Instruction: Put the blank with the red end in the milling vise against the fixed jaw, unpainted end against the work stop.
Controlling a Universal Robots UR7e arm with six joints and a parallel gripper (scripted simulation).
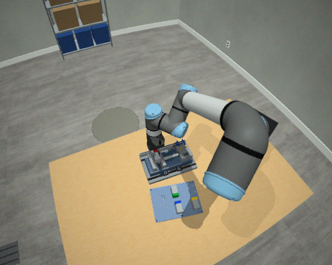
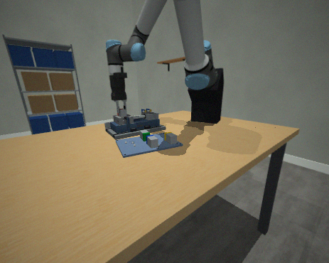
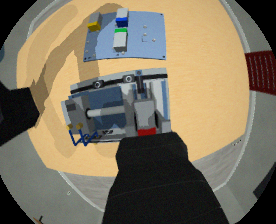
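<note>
The red-ended blank is 20 mm below my hand. The rest, counted from my hand: green-ended blank 180 mm to the left, 110 mm below, 80 mm behind; milling vise 90 mm below, 70 mm behind, 10 mm to the right; plate 230 mm to the left, 130 mm below, 80 mm behind.
</note>
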